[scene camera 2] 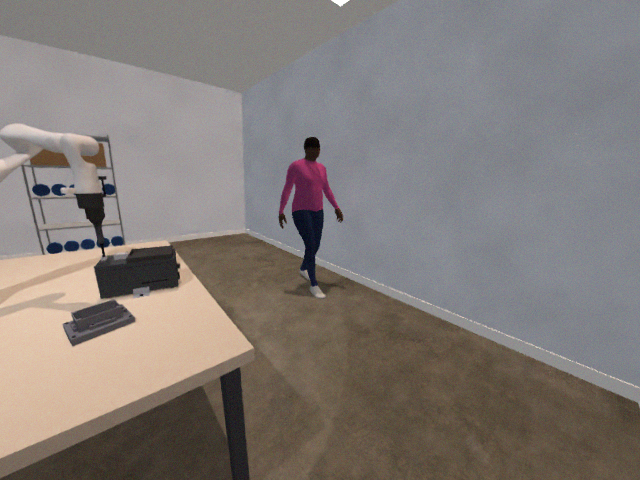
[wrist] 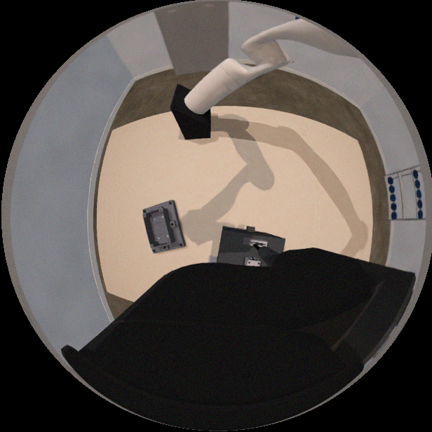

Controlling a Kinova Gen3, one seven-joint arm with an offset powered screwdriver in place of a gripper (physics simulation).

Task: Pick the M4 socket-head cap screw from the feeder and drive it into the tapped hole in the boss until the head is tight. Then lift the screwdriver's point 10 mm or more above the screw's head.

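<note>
The dark box-shaped screw feeder [scene camera 2: 136,276] [wrist: 231,245] stands on the table. My screwdriver [scene camera 2: 103,254] [wrist: 256,246] points down, with its tip at the light metal pickup part on the feeder's top; whether it touches is too small to tell. No screw can be made out at the tip, so I cannot tell whether it holds one. The grey housing [scene camera 2: 98,321] [wrist: 161,228] lies flat on the table, apart from the feeder and the screwdriver. A small round boss [wrist: 173,224] shows on the housing's side in the wrist view; its hole is too small to make out.
The pale table [scene camera 2: 170,351] [wrist: 135,165] has its corner near the scene camera. A person in a pink top [scene camera 2: 309,186] is on the floor beyond the table, near the blue wall. A shelf rack [scene camera 2: 117,206] stands behind the arm. A black block [wrist: 192,122] is at the arm's base.
</note>
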